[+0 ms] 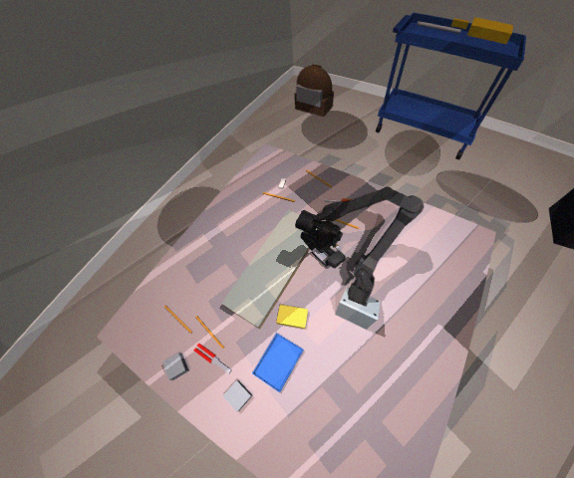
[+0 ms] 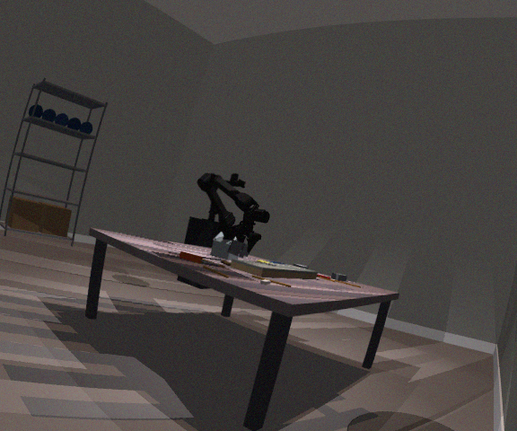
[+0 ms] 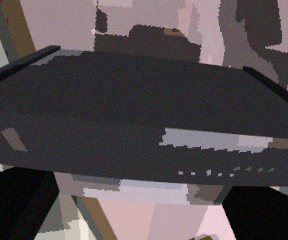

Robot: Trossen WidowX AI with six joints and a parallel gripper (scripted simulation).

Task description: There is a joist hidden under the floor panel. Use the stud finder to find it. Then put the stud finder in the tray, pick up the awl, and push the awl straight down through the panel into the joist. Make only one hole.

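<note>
The stud finder is 1 cm to the right of my gripper tip and 1 cm ahead of it. From my gripper tip the other things lie so: yellow block: 25 cm to the left, 6 cm below, 3 cm ahead; then awl: 11 cm to the right, 7 cm below, 4 cm behind; then blue tray: 42 cm to the left, 6 cm below, 1 cm ahead.
</note>
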